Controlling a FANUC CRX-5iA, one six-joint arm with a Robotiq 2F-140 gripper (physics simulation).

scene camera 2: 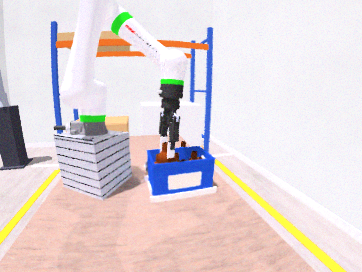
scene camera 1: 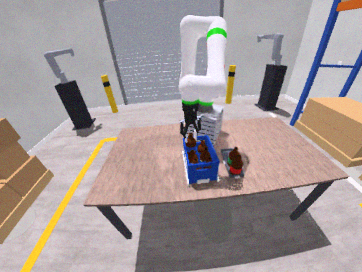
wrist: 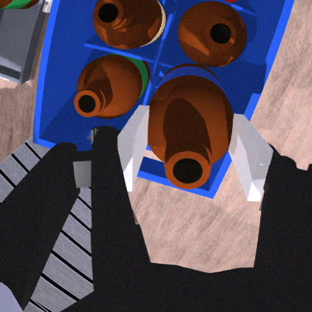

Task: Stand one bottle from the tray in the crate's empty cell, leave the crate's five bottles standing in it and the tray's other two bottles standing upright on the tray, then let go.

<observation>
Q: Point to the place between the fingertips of my gripper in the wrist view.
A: At 189, 128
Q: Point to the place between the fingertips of my gripper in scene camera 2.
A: At 166, 154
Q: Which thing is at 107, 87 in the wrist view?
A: A green-labelled bottle.
</observation>
